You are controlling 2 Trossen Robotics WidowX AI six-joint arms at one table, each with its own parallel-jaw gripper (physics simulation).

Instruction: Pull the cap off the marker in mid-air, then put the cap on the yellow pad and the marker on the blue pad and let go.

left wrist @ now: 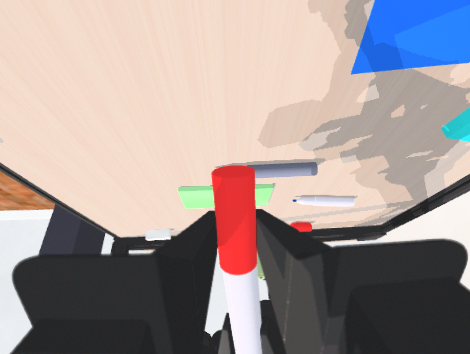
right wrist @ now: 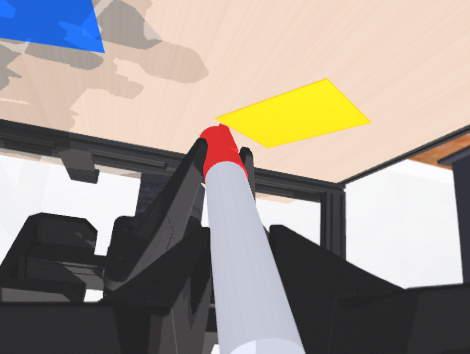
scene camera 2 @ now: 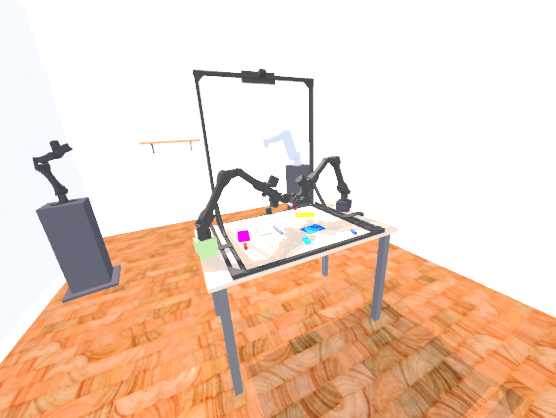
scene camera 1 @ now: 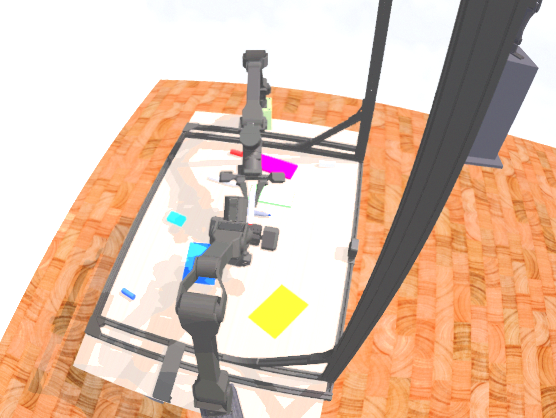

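Note:
The marker, with a white body and a red cap, is in mid-air above the table. The cap sits on the body's end. My left gripper is shut on the red cap, one finger on each side. My right gripper is shut on the white body, facing my left one. The yellow pad lies flat at the lower right in scene camera 1. The blue pad is partly hidden under my left arm there.
A cyan block and a small blue stick lie at the left. A grey cylinder, a blue-tipped pen, a green pad and a magenta pad lie towards the right arm's side. A dark frame edges the table.

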